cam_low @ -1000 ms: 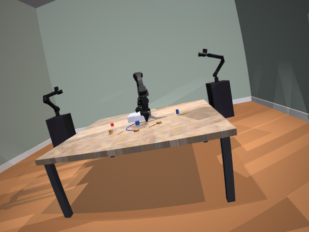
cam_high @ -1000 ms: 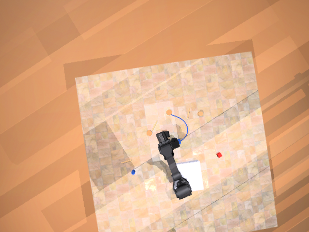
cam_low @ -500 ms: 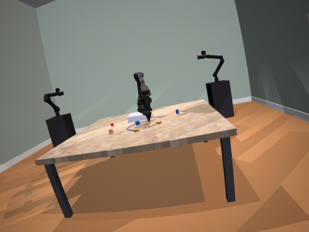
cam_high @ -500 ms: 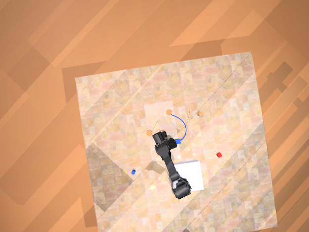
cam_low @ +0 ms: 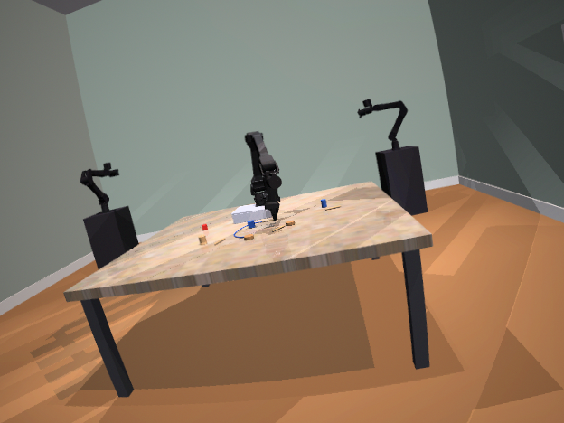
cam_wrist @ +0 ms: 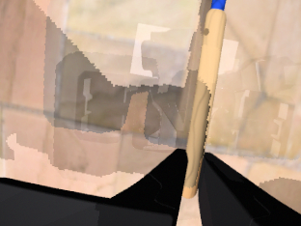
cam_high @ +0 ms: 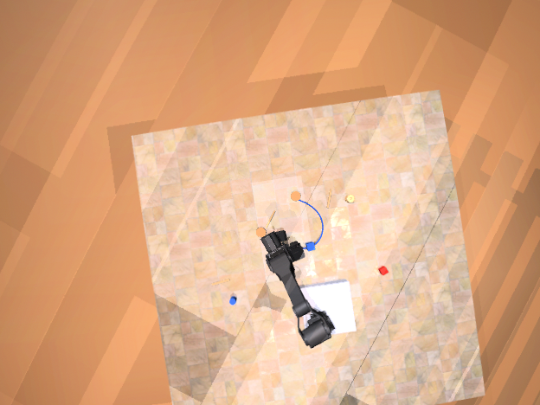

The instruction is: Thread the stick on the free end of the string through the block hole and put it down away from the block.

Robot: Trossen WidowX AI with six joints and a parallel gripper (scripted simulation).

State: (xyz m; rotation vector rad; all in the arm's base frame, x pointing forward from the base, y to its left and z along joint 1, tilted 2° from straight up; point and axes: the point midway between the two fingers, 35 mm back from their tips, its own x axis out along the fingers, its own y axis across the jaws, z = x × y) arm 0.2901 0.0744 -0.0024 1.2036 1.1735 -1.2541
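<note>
Now: gripper tip 40 mm to the left of the thin wooden stick and 10 mm below it. The rest, counted from my gripper tip: blue cube: 110 mm to the right; then wooden block: 140 mm ahead, 310 mm to the right, 10 mm above; then blue cylinder: 140 mm behind, 240 mm to the left, 10 mm above.
</note>
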